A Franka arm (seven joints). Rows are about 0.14 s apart.
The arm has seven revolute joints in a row. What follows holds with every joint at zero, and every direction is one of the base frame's. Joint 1 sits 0.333 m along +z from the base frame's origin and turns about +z. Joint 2 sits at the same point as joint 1 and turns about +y. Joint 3 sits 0.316 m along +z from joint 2 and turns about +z. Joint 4 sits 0.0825 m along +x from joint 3 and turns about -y. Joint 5 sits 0.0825 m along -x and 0.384 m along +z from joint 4 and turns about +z. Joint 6 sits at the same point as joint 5 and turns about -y. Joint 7 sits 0.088 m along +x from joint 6 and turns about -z. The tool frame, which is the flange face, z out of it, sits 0.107 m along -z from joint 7; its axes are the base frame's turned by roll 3.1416, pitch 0 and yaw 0 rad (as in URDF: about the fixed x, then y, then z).
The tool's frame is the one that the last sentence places.
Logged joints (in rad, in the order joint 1, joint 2, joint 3, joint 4, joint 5, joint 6, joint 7), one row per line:
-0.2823 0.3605 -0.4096 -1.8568 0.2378 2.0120 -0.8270
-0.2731 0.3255 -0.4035 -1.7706 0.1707 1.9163 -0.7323
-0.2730 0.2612 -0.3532 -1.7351 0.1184 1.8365 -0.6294
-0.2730 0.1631 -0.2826 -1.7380 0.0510 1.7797 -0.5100
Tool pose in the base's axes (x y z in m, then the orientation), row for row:
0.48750 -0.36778 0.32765 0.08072 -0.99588 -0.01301 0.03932
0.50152 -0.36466 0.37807 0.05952 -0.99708 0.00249 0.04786
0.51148 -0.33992 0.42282 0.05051 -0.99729 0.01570 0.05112
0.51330 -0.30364 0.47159 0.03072 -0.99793 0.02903 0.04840
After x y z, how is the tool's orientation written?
As a quaternion, w x y z.
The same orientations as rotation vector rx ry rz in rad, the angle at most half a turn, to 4 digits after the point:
-2.9774 -0.0389 0.1176
-3.0190 0.0075 0.1449
-3.0362 0.0478 0.1556
-3.0752 0.0895 0.1491

